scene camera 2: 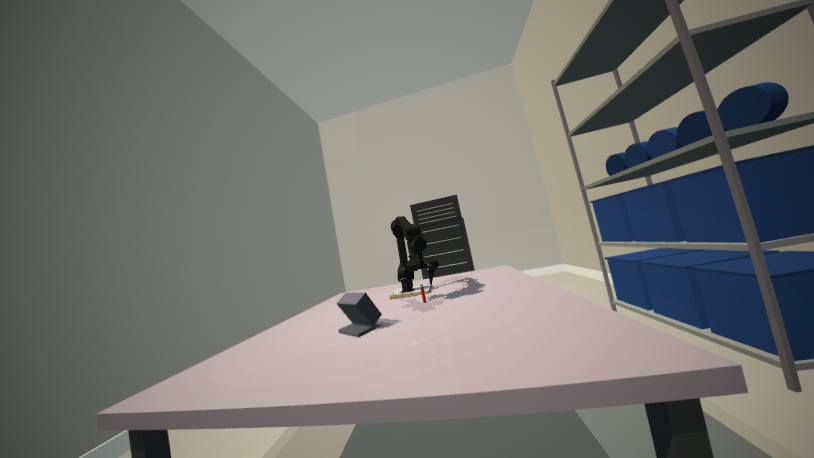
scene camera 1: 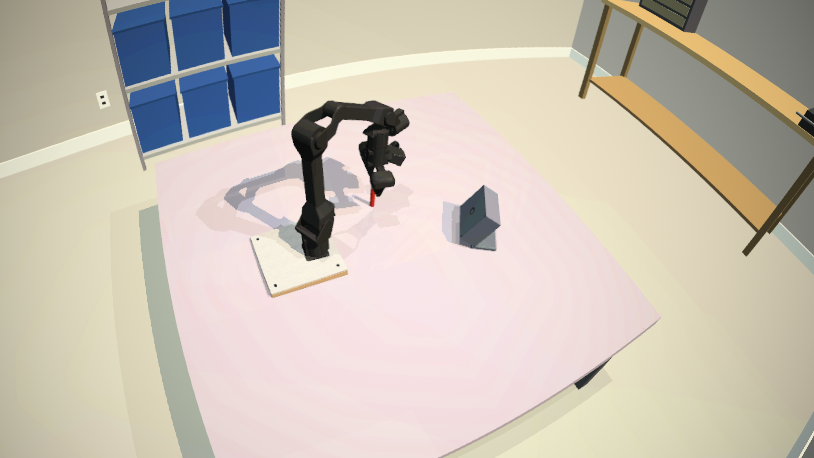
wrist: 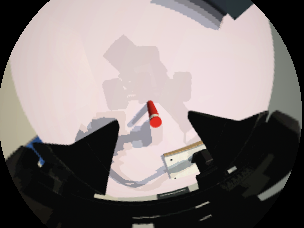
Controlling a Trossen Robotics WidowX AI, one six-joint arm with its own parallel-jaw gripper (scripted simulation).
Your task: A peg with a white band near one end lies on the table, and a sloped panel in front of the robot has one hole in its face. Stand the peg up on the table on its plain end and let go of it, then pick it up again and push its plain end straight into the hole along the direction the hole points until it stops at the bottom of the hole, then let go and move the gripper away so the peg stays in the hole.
Labels:
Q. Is my gripper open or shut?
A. Open.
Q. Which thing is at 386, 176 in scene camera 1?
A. My gripper.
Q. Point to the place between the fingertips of my gripper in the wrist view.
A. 154, 118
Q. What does my gripper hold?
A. Nothing.

